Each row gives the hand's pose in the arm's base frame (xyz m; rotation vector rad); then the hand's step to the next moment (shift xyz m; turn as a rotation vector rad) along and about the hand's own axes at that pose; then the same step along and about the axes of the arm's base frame.
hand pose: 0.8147 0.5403 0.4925 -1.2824 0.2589 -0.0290
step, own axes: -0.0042 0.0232 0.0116 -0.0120 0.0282 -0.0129
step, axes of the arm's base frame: -0.0045 0.0183 -0.0183 -0.0178 -0.0021 -0.0280
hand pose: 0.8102 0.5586 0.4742 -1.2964 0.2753 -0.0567
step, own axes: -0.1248 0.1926 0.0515 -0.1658 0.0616 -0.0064
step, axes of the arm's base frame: -0.1302 0.1257 -0.1502 -0.1686 0.0433 -0.0322
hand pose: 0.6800 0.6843 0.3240 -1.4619 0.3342 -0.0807
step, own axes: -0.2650 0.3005 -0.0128 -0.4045 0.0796 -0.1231
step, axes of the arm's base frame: -0.3000 0.0899 -0.2502 -0.4299 -0.0057 -0.0169
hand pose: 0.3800 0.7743 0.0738 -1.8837 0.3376 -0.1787
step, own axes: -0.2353 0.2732 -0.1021 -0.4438 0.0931 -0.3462
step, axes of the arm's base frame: -0.2915 -0.0994 -0.2135 -0.5331 -0.1977 0.0462
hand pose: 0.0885 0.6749 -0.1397 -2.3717 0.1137 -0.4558
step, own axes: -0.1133 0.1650 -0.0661 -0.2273 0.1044 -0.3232
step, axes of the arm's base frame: -0.1220 -0.1416 -0.0975 -0.3223 -0.2360 0.0862
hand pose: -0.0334 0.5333 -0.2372 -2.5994 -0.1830 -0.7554
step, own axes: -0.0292 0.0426 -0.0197 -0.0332 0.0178 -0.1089
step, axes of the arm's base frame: -0.0239 -0.0472 -0.0161 -0.0762 -0.0635 0.0586
